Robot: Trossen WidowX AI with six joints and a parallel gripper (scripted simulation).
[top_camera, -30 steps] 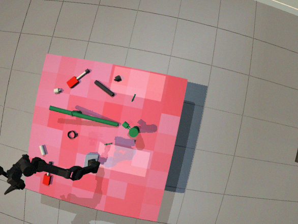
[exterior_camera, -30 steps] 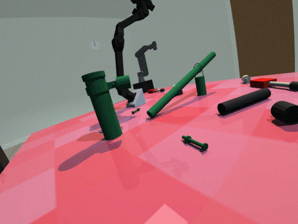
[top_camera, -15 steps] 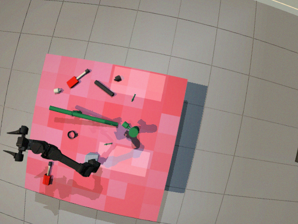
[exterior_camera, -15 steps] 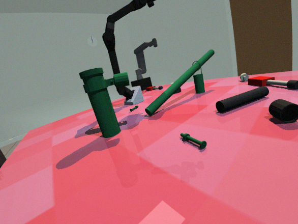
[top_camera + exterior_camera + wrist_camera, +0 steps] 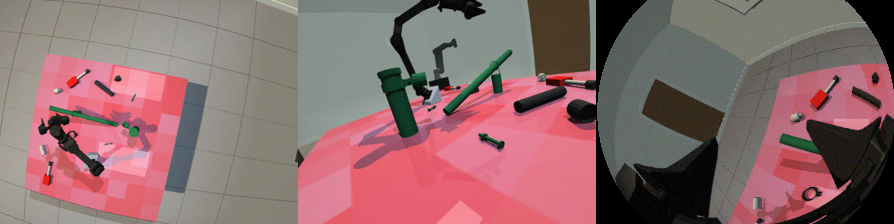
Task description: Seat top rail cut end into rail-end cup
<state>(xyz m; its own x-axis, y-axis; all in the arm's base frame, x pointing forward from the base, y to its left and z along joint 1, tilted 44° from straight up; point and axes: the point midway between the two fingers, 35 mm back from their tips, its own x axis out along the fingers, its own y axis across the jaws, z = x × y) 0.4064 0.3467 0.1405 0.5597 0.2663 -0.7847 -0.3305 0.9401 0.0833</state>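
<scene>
Right now my gripper tip is 40 mm past the rail-end cup, 460 mm to the left of it and 270 mm above it. Also, from my gripper tip: short green post: 10 mm ahead, 20 mm to the right, 320 mm below; black tube: 240 mm ahead, 220 mm to the right, 410 mm below; black cap: 330 mm ahead, 320 mm to the right, 410 mm below.
</scene>
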